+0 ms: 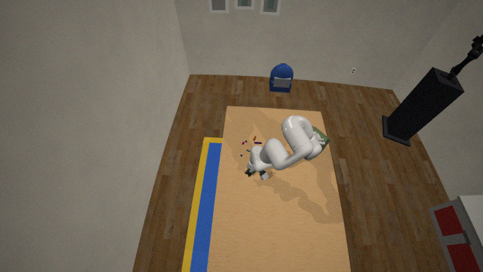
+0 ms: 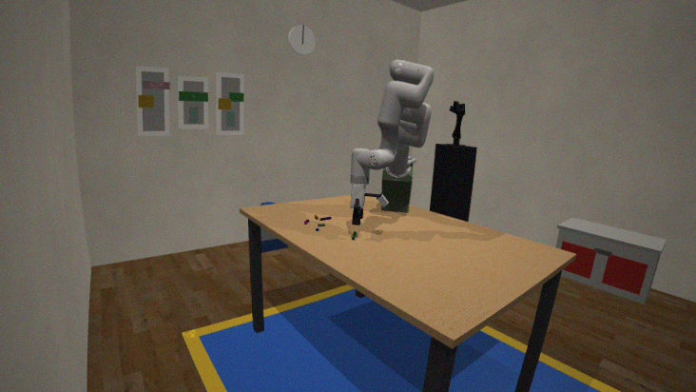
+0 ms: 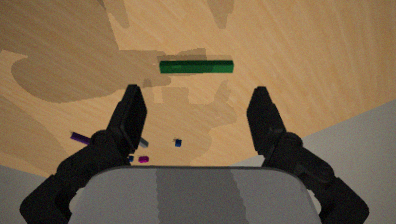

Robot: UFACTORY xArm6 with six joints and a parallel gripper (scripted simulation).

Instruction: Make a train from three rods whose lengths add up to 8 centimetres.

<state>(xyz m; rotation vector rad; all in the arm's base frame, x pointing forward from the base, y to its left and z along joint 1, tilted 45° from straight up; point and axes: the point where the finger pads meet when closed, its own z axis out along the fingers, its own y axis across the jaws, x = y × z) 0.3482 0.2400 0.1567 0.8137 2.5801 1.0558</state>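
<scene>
Right now my hand is 17 cm short of the magenta rod, 22 cm to the left of it and 7 cm above it. Round my hand: green rod 1 cm ahead, 1 cm to the right, 7 cm below; then grey rod 11 cm ahead, 17 cm to the right, 7 cm below; then purple rod 7 cm ahead, 27 cm to the right, 7 cm below.
</scene>
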